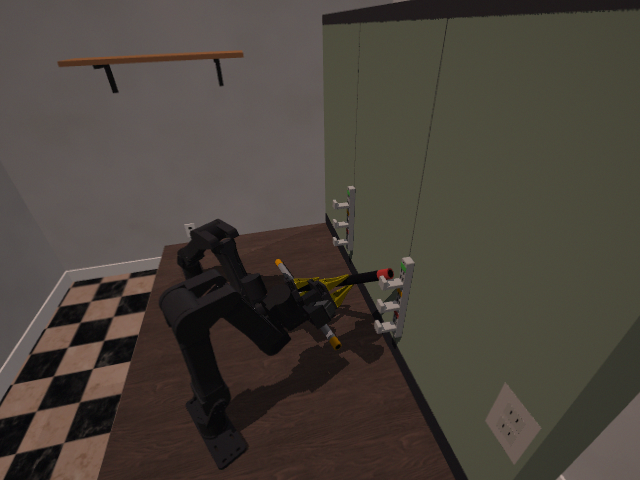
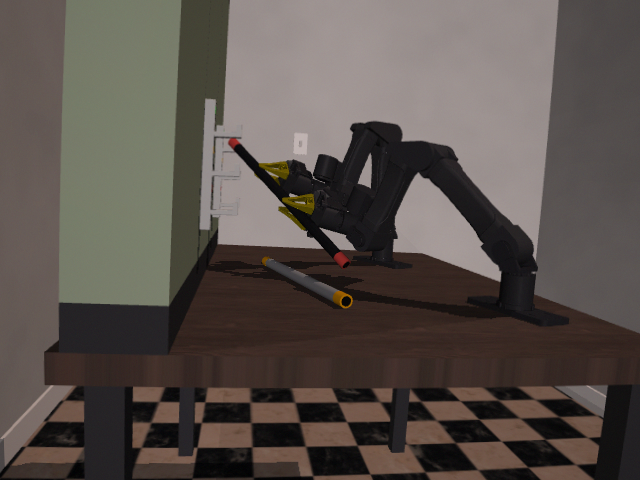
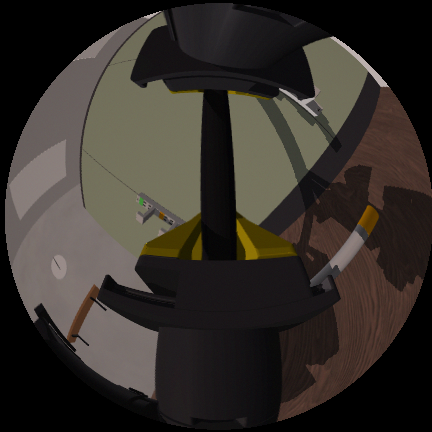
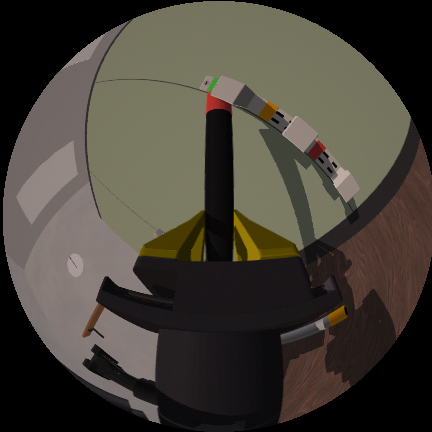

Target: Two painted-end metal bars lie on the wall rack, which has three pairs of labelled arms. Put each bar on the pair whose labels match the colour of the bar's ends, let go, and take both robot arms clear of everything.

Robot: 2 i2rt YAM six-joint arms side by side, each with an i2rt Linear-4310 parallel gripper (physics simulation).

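Places are measured from the left arm's base along level axes (x ahead, y left, z up), in centimetres.
Pixels of known places: left gripper, fingertip midpoint: (image 2: 280,204) (image 3: 218,215); right gripper, fingertip midpoint: (image 1: 350,279) (image 2: 256,169) (image 3: 214,87) (image 4: 218,215); left arm's base, link origin: (image 2: 514,312); right arm's base, link origin: (image 1: 214,426) (image 2: 381,263).
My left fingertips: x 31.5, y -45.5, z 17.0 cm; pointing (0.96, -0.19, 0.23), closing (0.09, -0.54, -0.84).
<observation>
Ahead of a thing's pixels: the offset from my left fingertips to its top centre. "spot": to the spot under its first point. Level surfaces: height alone.
A black bar with red ends (image 1: 364,277) (image 2: 323,240) (image 3: 217,165) (image 4: 219,150) is held above the table, slanting relative to the rack. My left gripper (image 2: 282,204) (image 3: 218,215) and my right gripper (image 1: 352,281) (image 2: 258,170) (image 4: 218,215) are both shut on it. One red end shows close by the top arm of one rack upright; contact cannot be told. A grey bar with orange ends @[dx -0.8, dy +11.7, dz -14.5 cm] (image 1: 328,334) (image 2: 305,281) (image 3: 347,247) (image 4: 300,334) lies on the table below. The rack uprights (image 1: 406,299) (image 2: 206,165) carry green, orange and red labels, top to bottom.
The green wall panel (image 1: 491,155) (image 2: 121,155) stands behind the rack. The arms reach across the wooden table @[dz -17.0 cm] (image 1: 289,408) (image 2: 258,335). An orange-brown shelf (image 1: 155,57) hangs on the grey wall. A socket plate @[spot: dx +0.6, dy -56.9, dz +13.9 cm] (image 1: 512,422) is on the green panel.
</observation>
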